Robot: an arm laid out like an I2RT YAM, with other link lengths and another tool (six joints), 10 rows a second.
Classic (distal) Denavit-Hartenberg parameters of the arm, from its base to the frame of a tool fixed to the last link. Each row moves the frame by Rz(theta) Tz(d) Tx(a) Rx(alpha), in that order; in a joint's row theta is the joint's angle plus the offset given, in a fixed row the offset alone. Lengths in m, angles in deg.
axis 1: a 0.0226, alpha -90, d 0.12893, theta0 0
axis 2: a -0.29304, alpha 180, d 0, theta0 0
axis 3: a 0.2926, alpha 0, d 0, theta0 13.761
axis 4: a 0.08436, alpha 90, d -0.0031, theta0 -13.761
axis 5: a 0, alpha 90, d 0.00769, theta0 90
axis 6: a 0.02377, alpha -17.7, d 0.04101, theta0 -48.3
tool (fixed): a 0, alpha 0, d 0.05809, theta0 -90
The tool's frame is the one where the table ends.
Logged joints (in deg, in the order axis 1, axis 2, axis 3, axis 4, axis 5, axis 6), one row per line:
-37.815, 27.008, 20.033, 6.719, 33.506, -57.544
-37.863, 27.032, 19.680, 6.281, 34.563, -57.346
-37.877, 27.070, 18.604, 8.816, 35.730, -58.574
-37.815, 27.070, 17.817, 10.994, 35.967, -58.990
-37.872, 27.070, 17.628, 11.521, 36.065, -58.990
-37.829, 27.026, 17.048, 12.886, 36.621, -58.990
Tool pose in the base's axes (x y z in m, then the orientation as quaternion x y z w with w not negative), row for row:
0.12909, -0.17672, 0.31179, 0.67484, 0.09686, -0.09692, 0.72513
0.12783, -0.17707, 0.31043, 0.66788, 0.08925, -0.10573, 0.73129
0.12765, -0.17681, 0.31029, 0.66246, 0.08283, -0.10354, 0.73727
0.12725, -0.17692, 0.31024, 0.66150, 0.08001, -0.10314, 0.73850
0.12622, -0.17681, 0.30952, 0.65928, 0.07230, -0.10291, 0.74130
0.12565, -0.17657, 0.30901, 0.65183, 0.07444, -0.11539, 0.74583
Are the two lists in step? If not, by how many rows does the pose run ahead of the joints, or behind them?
The pose runs 1 row ahead of the joints: the pose in row i belongs to the joints in row i + 1.
